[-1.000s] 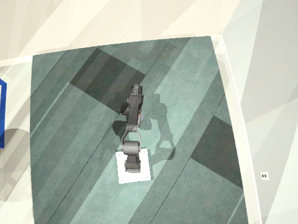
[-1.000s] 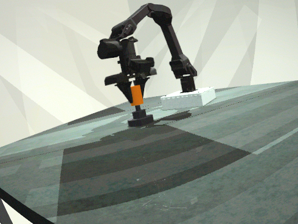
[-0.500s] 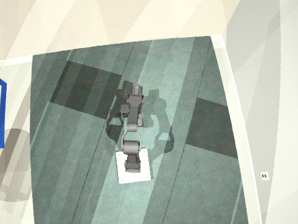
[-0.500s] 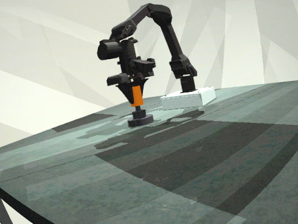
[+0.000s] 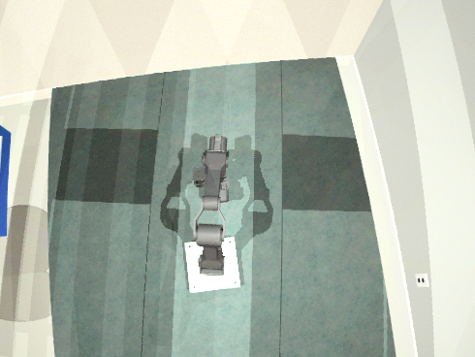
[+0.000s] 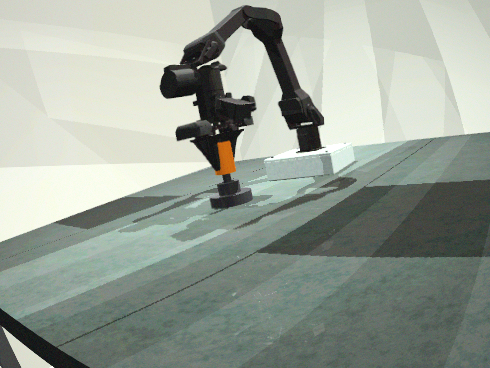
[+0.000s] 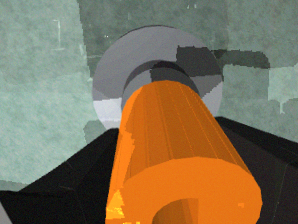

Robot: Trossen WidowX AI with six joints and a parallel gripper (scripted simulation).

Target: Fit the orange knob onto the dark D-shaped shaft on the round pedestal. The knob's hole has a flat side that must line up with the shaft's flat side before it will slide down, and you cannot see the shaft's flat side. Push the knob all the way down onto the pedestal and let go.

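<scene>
Now: the orange knob 20 mm above my gripper tip. From my gripper tip the other things lie so: dark pedestal (40 mm below).
</scene>
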